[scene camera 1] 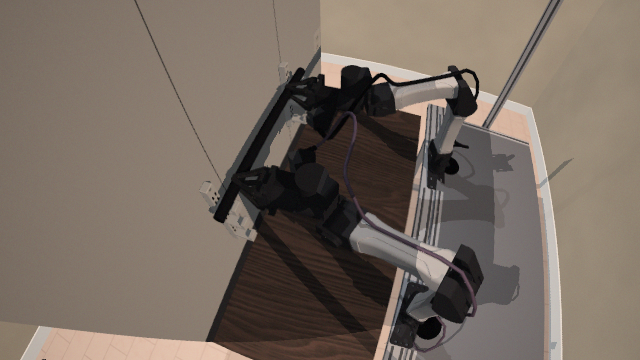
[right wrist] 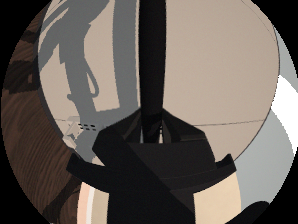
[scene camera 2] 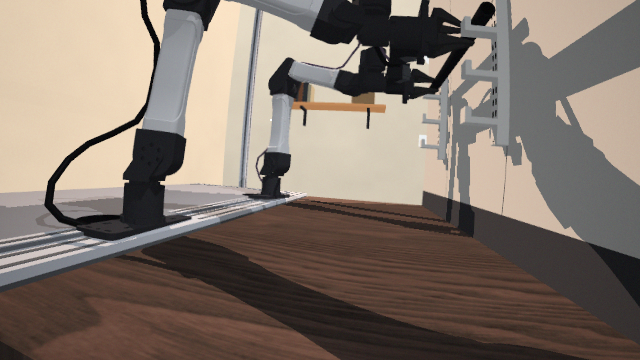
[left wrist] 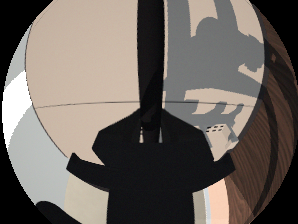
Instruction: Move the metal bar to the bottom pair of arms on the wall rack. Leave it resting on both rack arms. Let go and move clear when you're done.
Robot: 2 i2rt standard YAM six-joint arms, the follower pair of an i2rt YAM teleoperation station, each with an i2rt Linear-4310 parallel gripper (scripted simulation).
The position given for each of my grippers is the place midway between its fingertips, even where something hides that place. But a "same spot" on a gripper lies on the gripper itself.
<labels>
my right gripper: scene camera 1; right wrist; scene camera 2 473, 37; not seen in the left wrist view (out of frame)
same spot on my right gripper: [right wrist: 185, 152] = [scene camera 1: 309, 97]
</labels>
